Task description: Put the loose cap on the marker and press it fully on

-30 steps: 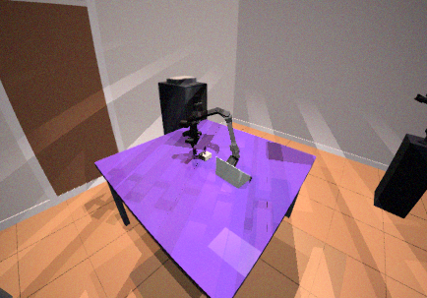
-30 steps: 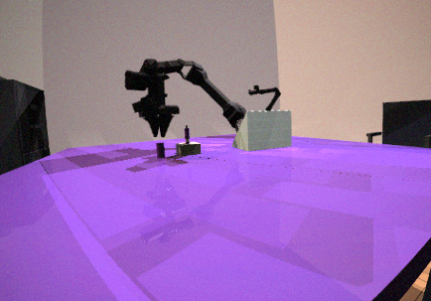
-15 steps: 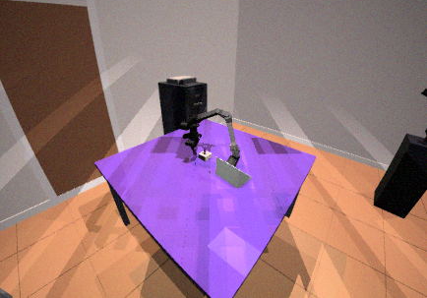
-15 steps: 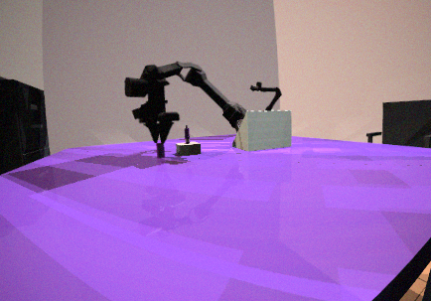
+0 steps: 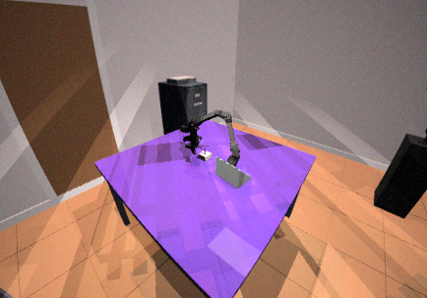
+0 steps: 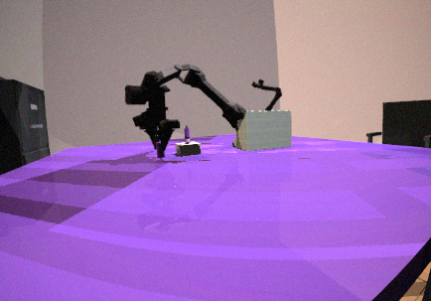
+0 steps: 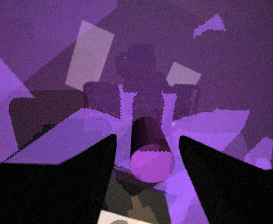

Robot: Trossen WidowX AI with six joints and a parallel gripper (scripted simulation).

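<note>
Now: the purple cap right at my gripper tip. Round my gripper tip: tan holder block: 10 cm behind, 2 cm to the right, 1 cm below.
</note>
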